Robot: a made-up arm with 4 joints.
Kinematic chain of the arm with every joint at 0, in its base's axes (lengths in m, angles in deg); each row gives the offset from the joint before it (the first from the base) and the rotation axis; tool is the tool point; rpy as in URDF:
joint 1: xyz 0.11 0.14 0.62 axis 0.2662 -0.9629 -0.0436
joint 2: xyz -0.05 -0.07 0 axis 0.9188 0.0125 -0.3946
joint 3: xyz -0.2 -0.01 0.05 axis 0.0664 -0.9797 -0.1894
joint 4: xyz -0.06 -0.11 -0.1 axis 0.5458 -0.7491 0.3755
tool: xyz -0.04 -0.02 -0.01 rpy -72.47 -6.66 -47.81
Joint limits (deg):
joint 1: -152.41..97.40
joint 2: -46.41..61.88
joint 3: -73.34..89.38
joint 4: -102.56..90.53
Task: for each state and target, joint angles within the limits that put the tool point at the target. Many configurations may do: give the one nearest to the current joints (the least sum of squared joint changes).
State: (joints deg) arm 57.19 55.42 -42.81 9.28
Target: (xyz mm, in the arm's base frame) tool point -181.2 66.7 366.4
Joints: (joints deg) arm 23.60 30.61 0.31 15.73
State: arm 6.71 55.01 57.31 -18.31
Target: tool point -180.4 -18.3 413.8
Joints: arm 19.12 7.45 14.87 -13.27
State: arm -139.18 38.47 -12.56 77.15
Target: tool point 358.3 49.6 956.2
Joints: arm -124.49 -9.30 -27.49 63.03
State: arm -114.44 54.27 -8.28 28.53
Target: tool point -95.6 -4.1 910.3
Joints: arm -68.96 13.08 9.19 34.01
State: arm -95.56 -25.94 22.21 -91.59
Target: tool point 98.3 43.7 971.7
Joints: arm -88.96 2.19 11.67 -86.32
